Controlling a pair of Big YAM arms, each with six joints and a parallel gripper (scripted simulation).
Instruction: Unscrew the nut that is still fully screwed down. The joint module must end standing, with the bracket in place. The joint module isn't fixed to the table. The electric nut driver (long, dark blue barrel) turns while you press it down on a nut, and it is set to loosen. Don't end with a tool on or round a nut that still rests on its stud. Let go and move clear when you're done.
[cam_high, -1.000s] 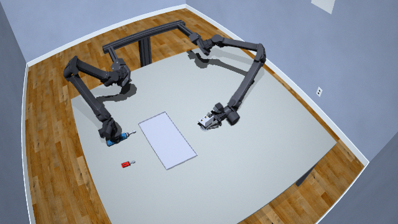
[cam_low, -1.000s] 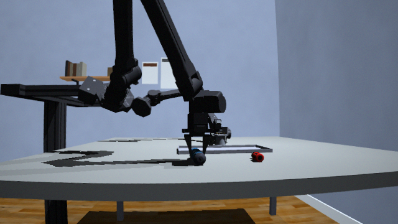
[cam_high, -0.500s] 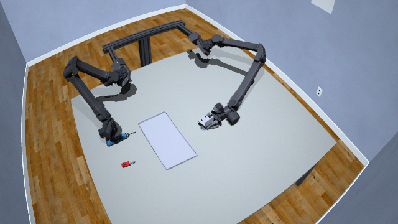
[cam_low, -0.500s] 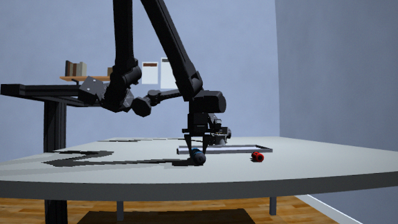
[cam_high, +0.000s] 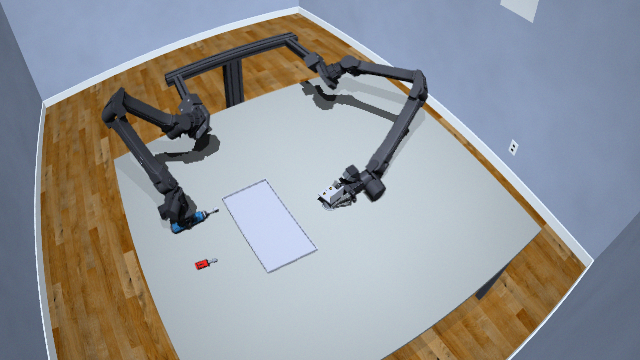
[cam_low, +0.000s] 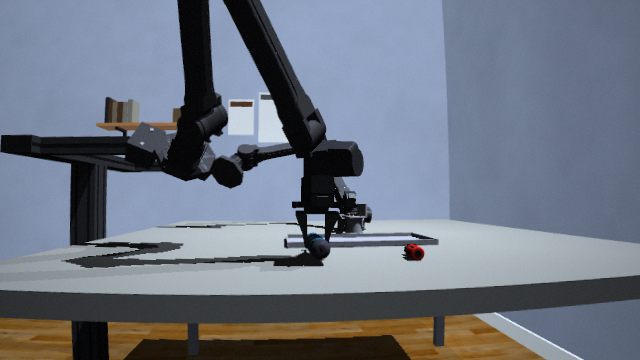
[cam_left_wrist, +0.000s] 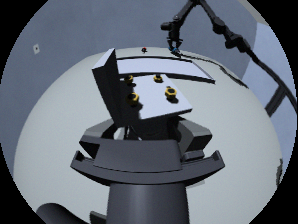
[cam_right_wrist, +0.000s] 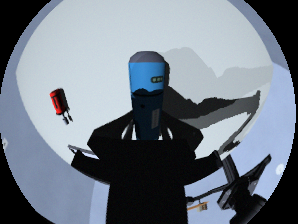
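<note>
My left gripper is now 5 cm below the bracket. Round my left hand: red tool 59 cm to the right, 3 cm ahead, 1 cm below.
</note>
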